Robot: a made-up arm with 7 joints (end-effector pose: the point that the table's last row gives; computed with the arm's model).
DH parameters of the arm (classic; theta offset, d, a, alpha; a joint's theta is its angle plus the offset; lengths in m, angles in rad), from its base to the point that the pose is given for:
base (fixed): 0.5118 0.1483 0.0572 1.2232
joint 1: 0 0.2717 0.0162 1.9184
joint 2: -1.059 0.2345 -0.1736 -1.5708
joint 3: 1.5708 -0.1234 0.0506 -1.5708
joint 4: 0 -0.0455 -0.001 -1.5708
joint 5: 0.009 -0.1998 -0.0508 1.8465
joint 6: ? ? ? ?
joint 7: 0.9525 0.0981 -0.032 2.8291
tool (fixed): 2.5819 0.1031 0 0
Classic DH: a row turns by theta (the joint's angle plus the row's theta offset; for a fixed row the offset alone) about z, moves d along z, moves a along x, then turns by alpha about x.
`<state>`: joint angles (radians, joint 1 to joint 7).
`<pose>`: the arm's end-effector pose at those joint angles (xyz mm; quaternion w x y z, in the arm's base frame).
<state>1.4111 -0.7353 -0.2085 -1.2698 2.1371 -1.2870 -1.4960</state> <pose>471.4 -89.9 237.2 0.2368 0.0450 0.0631 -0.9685</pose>
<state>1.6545 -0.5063 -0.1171 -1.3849 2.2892 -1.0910 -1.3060</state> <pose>465.8 -63.8 281.5 0.2211 -0.0457 0.0460 -0.9731</pose>
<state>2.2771 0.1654 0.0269 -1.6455 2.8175 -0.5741 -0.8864</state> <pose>377.8 48.2 391.4 0.2839 -0.1321 -0.1443 -0.9387</pose>
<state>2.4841 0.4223 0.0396 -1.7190 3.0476 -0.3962 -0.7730</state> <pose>307.4 88.0 426.1 0.3035 -0.0957 -0.2381 -0.9176</pose>
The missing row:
joint 6: -0.2633 0.016 -0.0564 -1.6707
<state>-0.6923 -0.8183 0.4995 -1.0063 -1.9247 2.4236 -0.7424</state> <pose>-13.6 -294.7 -76.3 0.1114 0.3863 0.4746 -0.7830</pose>
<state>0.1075 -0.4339 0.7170 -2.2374 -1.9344 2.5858 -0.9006</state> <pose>-48.8 -348.5 -101.0 0.3128 0.1502 0.5563 -0.7550</pose>
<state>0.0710 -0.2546 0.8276 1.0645 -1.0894 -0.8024 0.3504</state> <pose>300.5 -412.9 174.9 0.9491 -0.1287 0.2662 -0.1082</pose>
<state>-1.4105 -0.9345 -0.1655 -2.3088 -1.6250 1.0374 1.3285</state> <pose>-184.5 -410.2 390.6 0.6889 0.7194 -0.0886 -0.0005</pose>
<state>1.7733 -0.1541 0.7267 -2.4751 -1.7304 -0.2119 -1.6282</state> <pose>276.5 -80.4 8.1 0.2921 0.1014 -0.9096 -0.2776</pose>
